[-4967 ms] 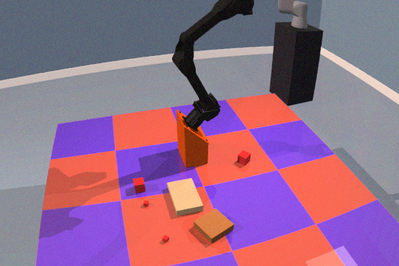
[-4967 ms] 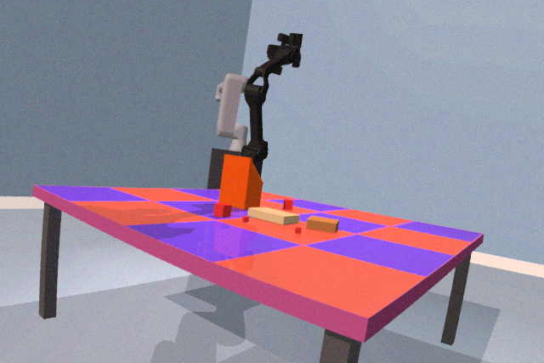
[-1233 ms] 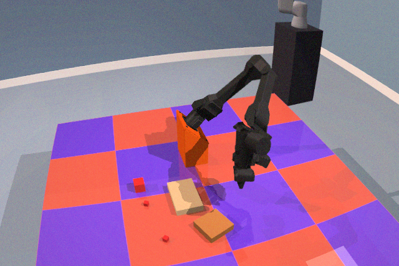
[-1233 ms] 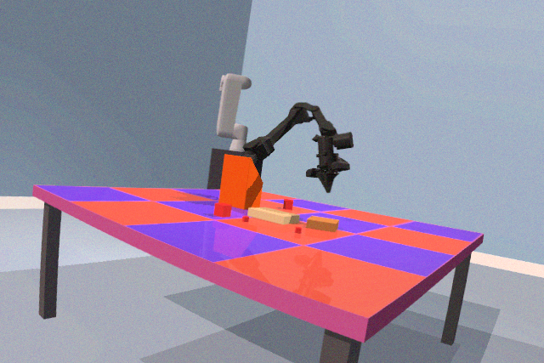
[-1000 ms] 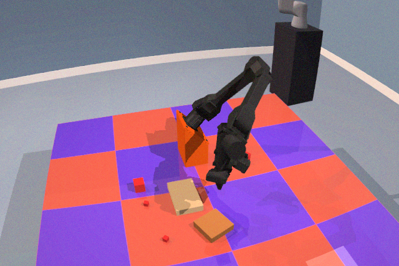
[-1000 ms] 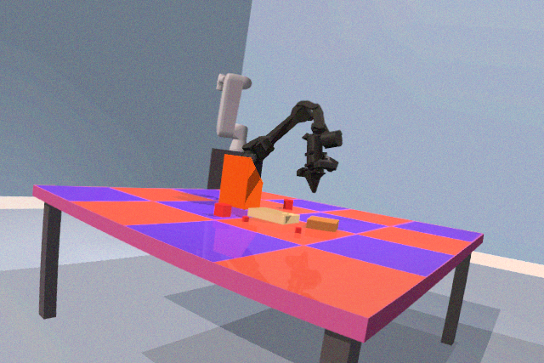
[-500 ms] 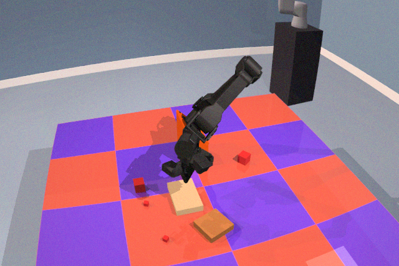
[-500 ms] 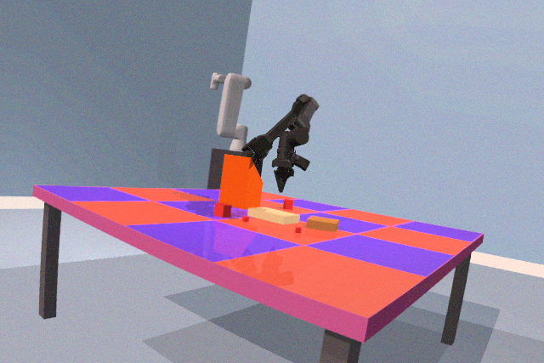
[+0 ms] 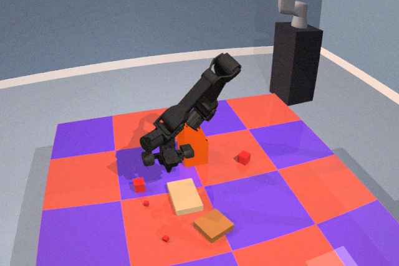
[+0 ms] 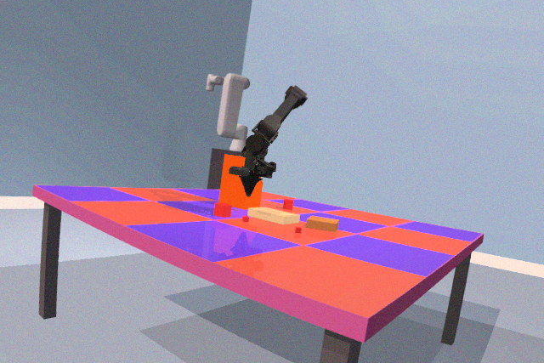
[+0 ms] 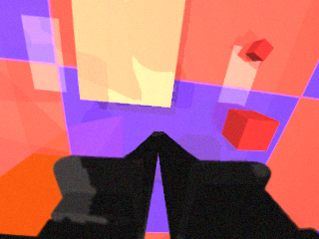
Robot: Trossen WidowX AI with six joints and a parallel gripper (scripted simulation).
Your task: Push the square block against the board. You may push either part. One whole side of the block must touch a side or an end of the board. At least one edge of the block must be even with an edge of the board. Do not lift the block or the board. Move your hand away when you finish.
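My gripper tip is 10 cm short of the board, 3 cm to the right of it and 5 cm above it. From my gripper tip the other things lie so: brown square block: 26 cm ahead, 7 cm to the left, 5 cm below.
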